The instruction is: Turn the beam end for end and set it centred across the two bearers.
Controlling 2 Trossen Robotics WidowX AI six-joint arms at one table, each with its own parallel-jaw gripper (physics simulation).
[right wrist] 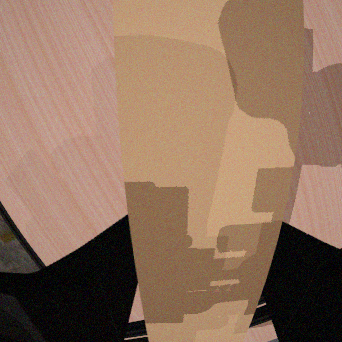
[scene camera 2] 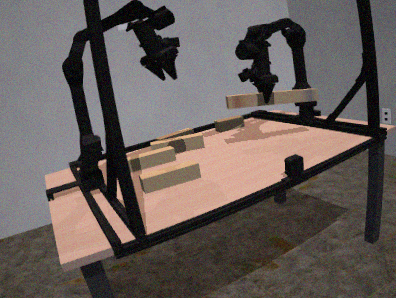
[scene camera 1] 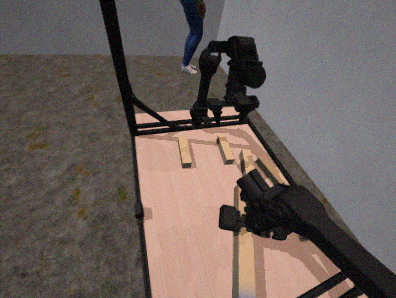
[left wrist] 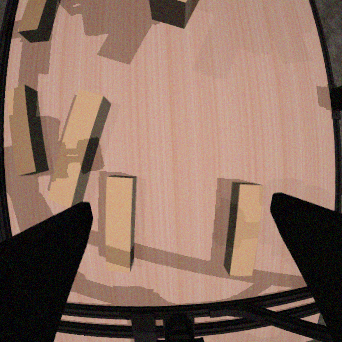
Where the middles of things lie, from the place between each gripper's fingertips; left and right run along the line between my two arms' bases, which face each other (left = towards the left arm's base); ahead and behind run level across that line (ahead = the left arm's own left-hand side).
Labels:
Right now the beam [scene camera 2: 302,95] is 350 mm to the right of my left hand, 120 mm below it and 70 mm behind it.
The beam is 30 mm to the right of my right hand, 10 mm behind it and 10 mm above it.

